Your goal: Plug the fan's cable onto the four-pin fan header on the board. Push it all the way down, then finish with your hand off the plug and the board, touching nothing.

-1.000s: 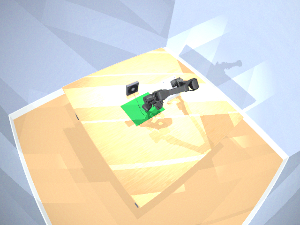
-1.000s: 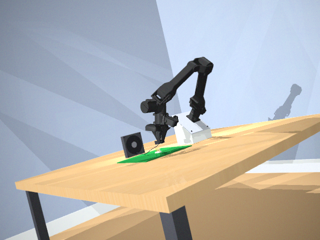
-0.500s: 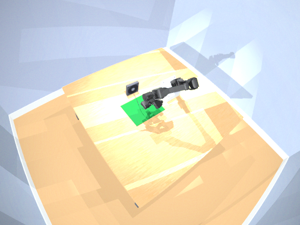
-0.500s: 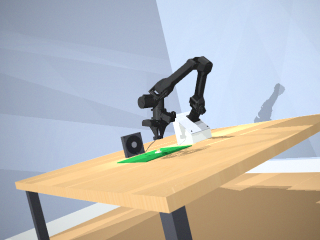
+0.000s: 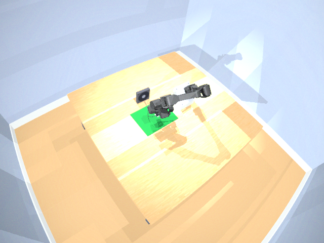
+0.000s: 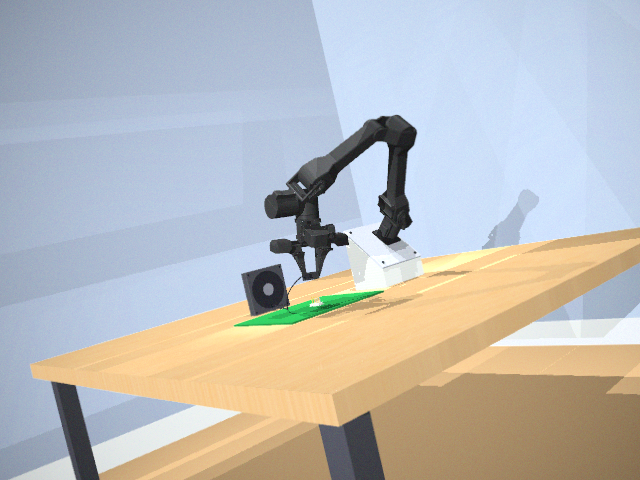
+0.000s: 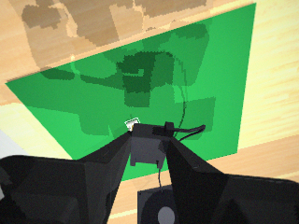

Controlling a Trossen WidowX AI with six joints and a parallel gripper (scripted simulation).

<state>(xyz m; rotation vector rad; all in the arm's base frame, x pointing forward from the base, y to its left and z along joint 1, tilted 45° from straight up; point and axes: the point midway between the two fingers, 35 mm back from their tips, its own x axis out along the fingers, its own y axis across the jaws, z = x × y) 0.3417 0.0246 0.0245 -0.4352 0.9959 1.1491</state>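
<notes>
The white four-pin header lies 30 mm behind my gripper tip, 40 mm to the right of it and 80 mm below it. The rest, counted from my gripper tip: black fan 40 mm behind, 230 mm to the right, 20 mm below; then green board 10 mm behind, 40 mm to the right, 90 mm below; then dark fan plug 10 mm to the right.
</notes>
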